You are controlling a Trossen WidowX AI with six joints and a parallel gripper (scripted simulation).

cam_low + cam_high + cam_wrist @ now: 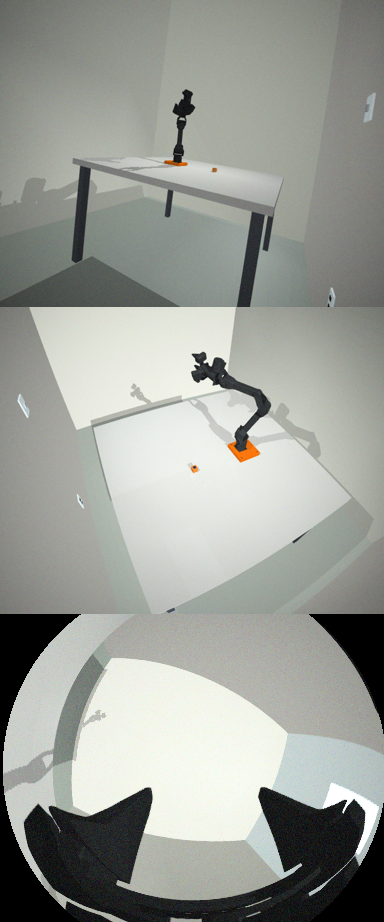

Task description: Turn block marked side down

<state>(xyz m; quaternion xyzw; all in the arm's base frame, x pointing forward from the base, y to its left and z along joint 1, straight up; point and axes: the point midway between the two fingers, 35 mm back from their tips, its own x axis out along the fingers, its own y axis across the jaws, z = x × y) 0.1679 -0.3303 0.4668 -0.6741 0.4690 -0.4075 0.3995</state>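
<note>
My gripper tip is 170 mm short of the orange block, 390 mm to the right of it and 470 mm above it.
</note>
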